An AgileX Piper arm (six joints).
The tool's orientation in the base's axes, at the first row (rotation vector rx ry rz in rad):
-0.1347, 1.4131, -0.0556
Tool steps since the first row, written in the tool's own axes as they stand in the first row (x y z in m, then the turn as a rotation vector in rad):
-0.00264, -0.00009, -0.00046, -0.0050, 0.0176, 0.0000
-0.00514, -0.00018, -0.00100, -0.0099, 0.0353, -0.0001
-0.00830, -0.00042, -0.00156, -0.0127, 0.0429, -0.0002
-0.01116, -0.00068, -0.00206, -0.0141, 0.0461, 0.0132
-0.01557, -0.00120, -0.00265, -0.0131, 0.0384, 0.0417
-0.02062, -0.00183, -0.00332, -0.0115, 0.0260, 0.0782
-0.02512, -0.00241, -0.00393, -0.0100, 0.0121, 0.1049
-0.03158, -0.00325, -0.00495, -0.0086, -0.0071, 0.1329
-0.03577, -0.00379, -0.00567, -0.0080, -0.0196, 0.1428
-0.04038, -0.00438, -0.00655, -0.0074, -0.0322, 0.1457
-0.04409, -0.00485, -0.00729, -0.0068, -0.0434, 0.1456
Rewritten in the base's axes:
-0.00087, 0.00020, 0.00253, -0.0015, 0.0180, 0.0027
-0.00179, 0.00037, 0.00491, -0.0031, 0.0362, 0.0052
-0.00283, 0.00048, 0.00795, -0.0040, 0.0440, 0.0070
-0.00376, 0.00053, 0.01072, 0.0089, 0.0482, 0.0100
-0.00501, 0.00050, 0.01502, 0.0375, 0.0421, 0.0143
-0.00644, 0.00044, 0.01995, 0.0743, 0.0319, 0.0198
-0.00773, 0.00036, 0.02434, 0.1014, 0.0195, 0.0241
-0.00972, 0.00023, 0.03063, 0.1301, 0.0020, 0.0294
-0.01106, 0.00015, 0.03469, 0.1405, -0.0098, 0.0319
-0.01263, 0.00006, 0.03915, 0.1439, -0.0222, 0.0333
-0.01393, -0.00001, 0.04274, 0.1444, -0.0334, 0.0341

